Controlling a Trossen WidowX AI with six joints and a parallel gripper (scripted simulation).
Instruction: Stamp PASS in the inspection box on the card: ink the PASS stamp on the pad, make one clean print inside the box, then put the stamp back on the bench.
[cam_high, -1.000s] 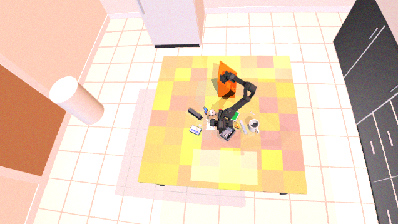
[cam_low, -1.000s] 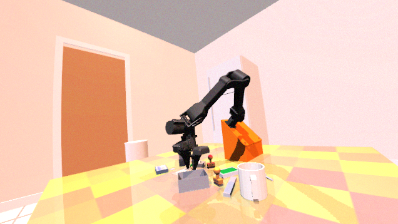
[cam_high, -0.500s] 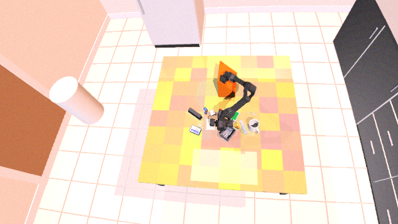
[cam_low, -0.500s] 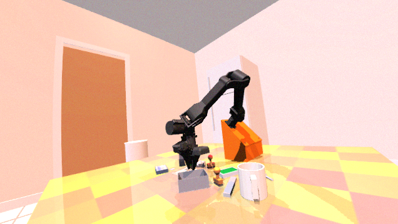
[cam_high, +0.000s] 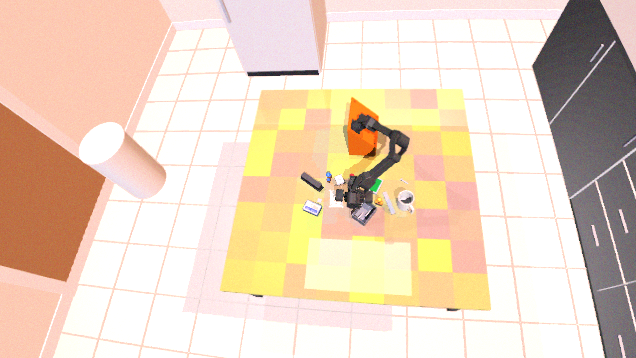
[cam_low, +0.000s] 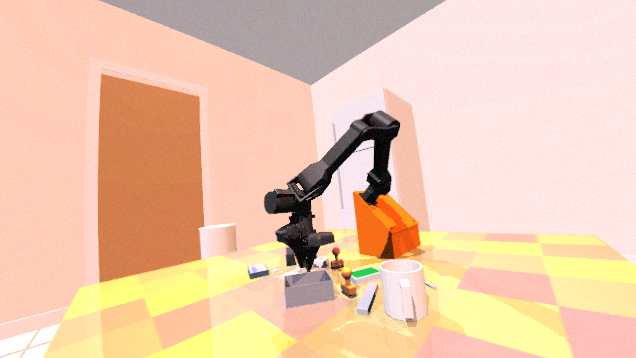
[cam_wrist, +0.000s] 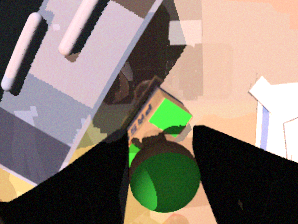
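The green ink pad lies 130 mm behind my gripper tip, 90 mm to the left of it and 40 mm below it. The rest, counted from my gripper tip: white card (30 mm behind, 100 mm to the right, 50 mm below); then green-knobbed PASS stamp (10 mm behind, 20 mm below); then grey tray (40 mm ahead, 60 mm to the left, 30 mm below).
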